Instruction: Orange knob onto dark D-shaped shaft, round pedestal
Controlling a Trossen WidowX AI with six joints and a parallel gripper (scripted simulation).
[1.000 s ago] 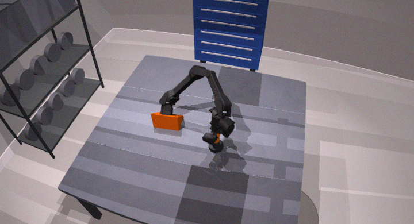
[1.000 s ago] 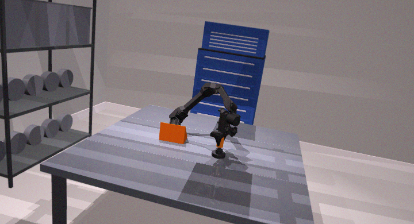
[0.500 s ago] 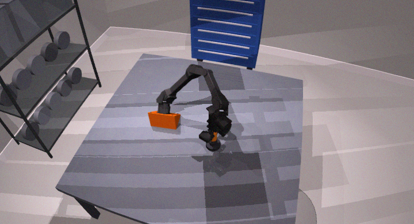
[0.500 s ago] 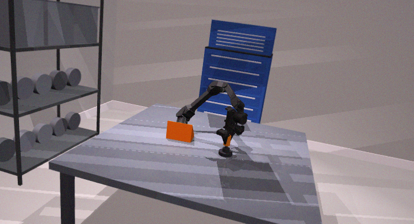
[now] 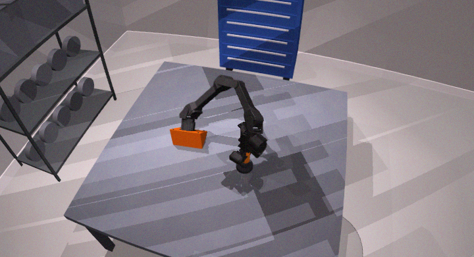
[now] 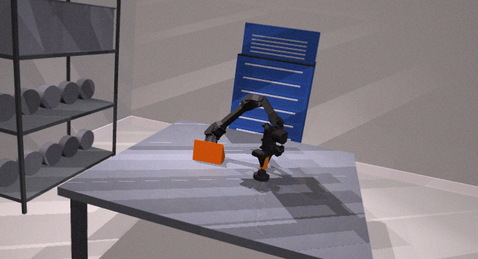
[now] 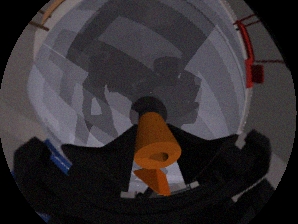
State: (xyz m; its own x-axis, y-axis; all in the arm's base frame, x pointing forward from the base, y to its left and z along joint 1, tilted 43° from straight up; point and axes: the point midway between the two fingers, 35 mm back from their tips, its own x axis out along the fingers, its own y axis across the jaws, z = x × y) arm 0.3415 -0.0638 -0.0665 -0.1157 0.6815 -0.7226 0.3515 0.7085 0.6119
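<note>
Now: gripper tip 20 mm below the orange knob. The rest, counted from my gripper tip: dark round pedestal: 40 mm below, 10 mm behind.
</note>
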